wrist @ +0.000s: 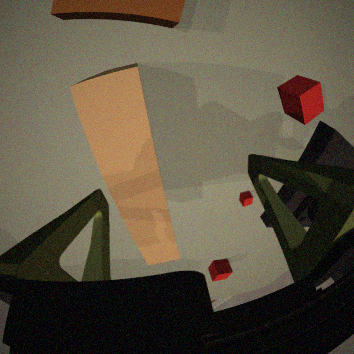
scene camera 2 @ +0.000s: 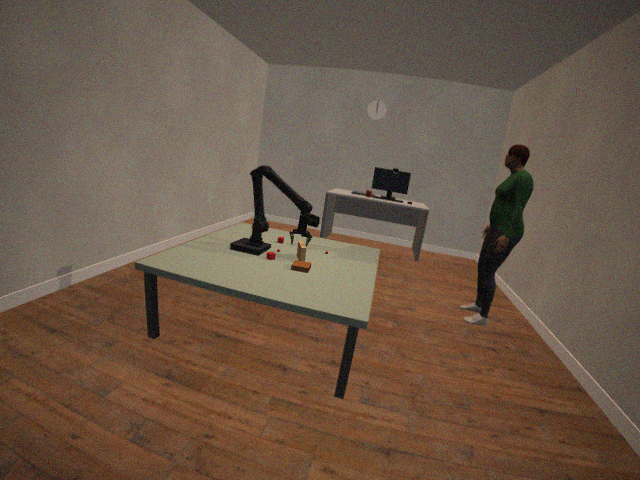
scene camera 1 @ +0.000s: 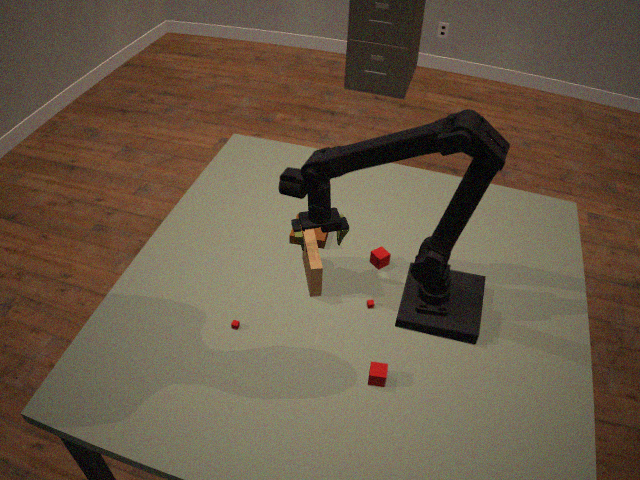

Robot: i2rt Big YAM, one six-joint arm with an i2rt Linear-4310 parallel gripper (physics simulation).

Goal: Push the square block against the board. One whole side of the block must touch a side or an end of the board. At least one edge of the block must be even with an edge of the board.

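Places are measured from the arm's base along level axes (x ahead, y left, z up), in centimetres.
Pixels of known places: gripper, fingertip midpoint: (wrist: 176, 179) (scene camera 2: 298, 245) (scene camera 1: 320, 246); arm's base, origin of the base link: (scene camera 2: 255, 244) (scene camera 1: 433, 297).
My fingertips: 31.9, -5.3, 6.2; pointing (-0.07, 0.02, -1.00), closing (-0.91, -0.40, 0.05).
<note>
Ahead of a thing's pixels: the offset from my fingertips to its top centre, as dx, dy, dz.
The square block @(+6.1, -15.1, -6.7) (scene camera 1: 295, 238) (scene camera 2: 300, 267) (wrist: 117, 6) is a flat orange-brown piece lying on the table, partly hidden by the gripper in scene camera 1 and cut off at the top of the wrist view. The board @(+1.9, +1.8, +0.6) (scene camera 1: 312, 258) (scene camera 2: 301, 252) (wrist: 129, 150) is a light wooden piece standing on its narrow long side. One end of it faces the block, with a strip of table between them in the wrist view. My gripper (scene camera 1: 321, 244) (scene camera 2: 300, 243) (wrist: 176, 179) is open and empty, pointing down near the board. In the wrist view, the board shows between the fingers, closer to the left one.
A large red cube @(-15.8, -8.1, -5.8) (scene camera 1: 379, 257) (scene camera 2: 270, 255) (wrist: 301, 100) and a small one @(-15.8, +9.0, -8.2) (scene camera 1: 370, 303) (scene camera 2: 278, 250) (wrist: 246, 198) lie between board and arm base (scene camera 1: 470, 310). Another large cube @(-20.9, +31.8, -5.8) (scene camera 1: 377, 374) (scene camera 2: 280, 239) (wrist: 220, 270) and a small one @(+16.5, +24.5, -8.2) (scene camera 1: 235, 324) (scene camera 2: 326, 252) lie farther off.
</note>
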